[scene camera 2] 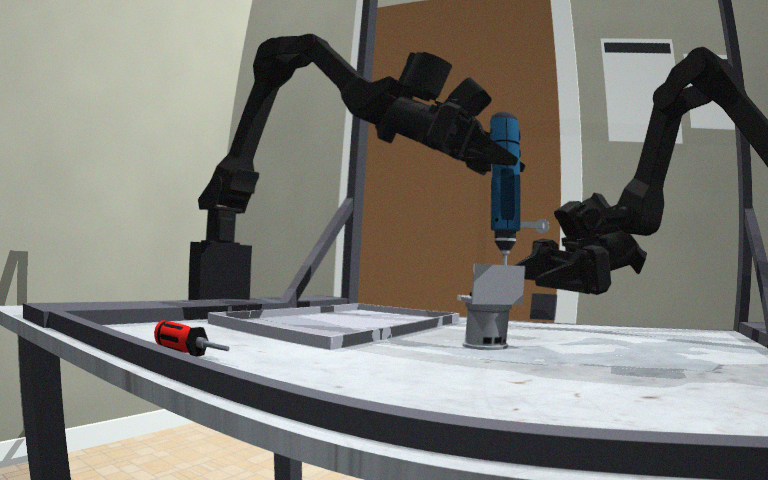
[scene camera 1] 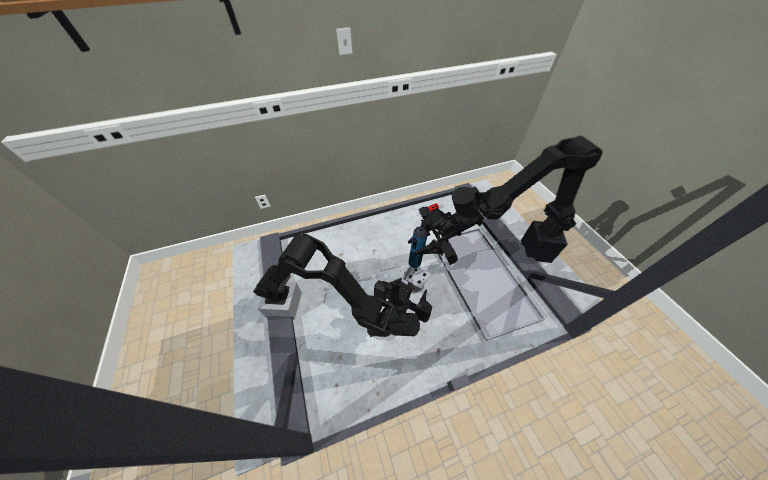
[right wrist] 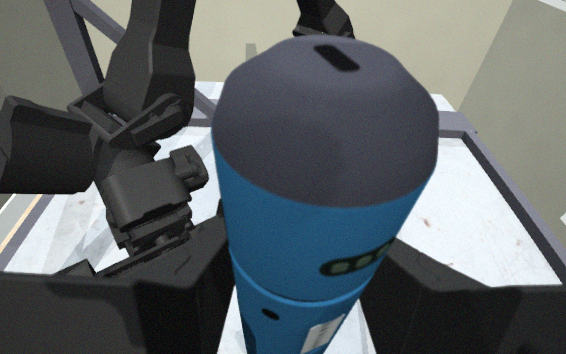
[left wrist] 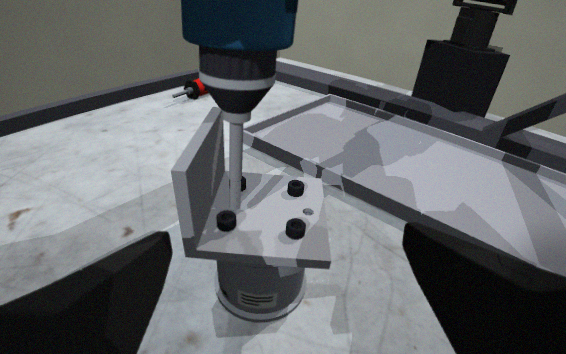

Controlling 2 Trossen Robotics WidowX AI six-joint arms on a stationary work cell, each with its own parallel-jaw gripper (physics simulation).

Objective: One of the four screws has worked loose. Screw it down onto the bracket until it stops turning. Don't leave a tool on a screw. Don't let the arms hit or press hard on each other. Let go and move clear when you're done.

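Where they show: left gripper, fingertip midpoint: [scene camera 2: 520, 277] [scene camera 1: 413, 284] [right wrist: 222, 345] [left wrist: 288, 238]; right gripper, fingertip midpoint: [scene camera 2: 520, 165] [scene camera 1: 411, 248]; left arm's base, origin of the base link: [scene camera 1: 277, 294]; right arm's base, origin of the base link: [scene camera 1: 549, 232] [left wrist: 468, 46].
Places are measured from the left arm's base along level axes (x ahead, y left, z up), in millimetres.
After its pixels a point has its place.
The grey bracket [scene camera 2: 498, 284] @[x 432, y 120, z 10 mm] [left wrist: 265, 250] @[x 448, y 72, z -10 mm] sits on a round grey stand [scene camera 2: 485, 325] @[x 446, y 124, z -44 mm] [left wrist: 230, 277] @[x 435, y 88, z -43 mm]. Its plate carries a near-left screw [left wrist: 226, 220] @[x 436, y 91, z -2 mm], near-right screw [left wrist: 295, 228] @[x 465, y 73, z -3 mm], far-right screw [left wrist: 295, 188] @[x 483, y 102, z -4 mm] and far-left screw [left wrist: 242, 183] @[x 457, y 120, z -4 mm], partly hidden by the bit. Which one is loose I cannot tell. My right gripper [scene camera 1: 417, 244] @[x 427, y 87, z 167 mm] [scene camera 2: 516, 164] @[x 427, y 87, z 167 mm] is shut on the upright blue power screwdriver [scene camera 1: 416, 257] @[x 445, y 75, z 138 mm] [scene camera 2: 505, 195] @[x 434, y 112, z 123 mm] [left wrist: 237, 22] @[x 436, y 77, z 88 mm] [right wrist: 320, 235] @[x 468, y 102, z 222 mm]. Its bit tip is low over the plate, between the two left screws; contact is unclear. My left gripper [scene camera 2: 531, 272] @[x 445, y 51, z 18 mm] [left wrist: 288, 238] @[x 445, y 51, z 18 mm] is open and empty, close beside the bracket.
A red screwdriver [scene camera 2: 172, 335] @[x 533, y 500, z -57 mm] [left wrist: 201, 87] @[x 535, y 470, z -56 mm] lies on the table near its edge. A shallow tray [scene camera 2: 331, 341] @[x 531, y 300, z -65 mm] [left wrist: 370, 196] @[x 595, y 133, z -67 mm] lies beyond the bracket in the left wrist view. The bracket's upright wall [left wrist: 202, 180] @[x 429, y 103, z 17 mm] stands beside the left screws. The left arm is low, below the right arm's tool.
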